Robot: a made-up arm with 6 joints.
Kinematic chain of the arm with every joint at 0, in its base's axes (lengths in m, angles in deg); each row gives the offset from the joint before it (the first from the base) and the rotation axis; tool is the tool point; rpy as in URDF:
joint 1: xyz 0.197 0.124 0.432 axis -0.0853 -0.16 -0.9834
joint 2: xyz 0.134 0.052 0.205 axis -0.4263 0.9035 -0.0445
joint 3: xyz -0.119 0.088 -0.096 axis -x
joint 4: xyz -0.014 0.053 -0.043 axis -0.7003 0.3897 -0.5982
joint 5: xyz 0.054 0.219 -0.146 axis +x
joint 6: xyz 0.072 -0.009 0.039 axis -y
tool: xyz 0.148 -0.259 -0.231 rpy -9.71 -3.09 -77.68
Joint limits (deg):
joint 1: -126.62..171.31
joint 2: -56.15..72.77
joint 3: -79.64..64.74
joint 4: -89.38..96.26
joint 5: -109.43..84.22
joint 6: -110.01..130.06
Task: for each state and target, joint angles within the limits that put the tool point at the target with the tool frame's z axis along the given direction. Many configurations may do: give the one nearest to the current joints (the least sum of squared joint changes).
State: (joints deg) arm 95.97 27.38 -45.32 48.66 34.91 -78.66
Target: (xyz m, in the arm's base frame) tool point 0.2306 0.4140 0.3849 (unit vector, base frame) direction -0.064 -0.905 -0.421
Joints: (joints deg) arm 71.29 21.30 -23.86 42.31 -8.53 -80.93
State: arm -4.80 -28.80 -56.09 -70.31 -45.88 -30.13
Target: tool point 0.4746 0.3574 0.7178 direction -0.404 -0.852 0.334
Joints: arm 39.93 -3.01 -79.64 -83.30 -29.37 -58.25
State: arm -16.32 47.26 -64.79 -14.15 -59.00 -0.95
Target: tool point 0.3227 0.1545 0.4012 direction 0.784 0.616 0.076
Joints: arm 8.02 65.12 -57.98 16.74 -70.37 12.77
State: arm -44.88 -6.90 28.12 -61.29 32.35 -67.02
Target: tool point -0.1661 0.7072 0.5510 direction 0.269 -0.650 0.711
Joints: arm -65.91 -52.98 42.62 -89.38 3.52 -18.10
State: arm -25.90 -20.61 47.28 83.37 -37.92 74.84
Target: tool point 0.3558 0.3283 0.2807 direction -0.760 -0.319 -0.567
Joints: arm -57.32 37.10 26.87 58.82 -82.94 48.76
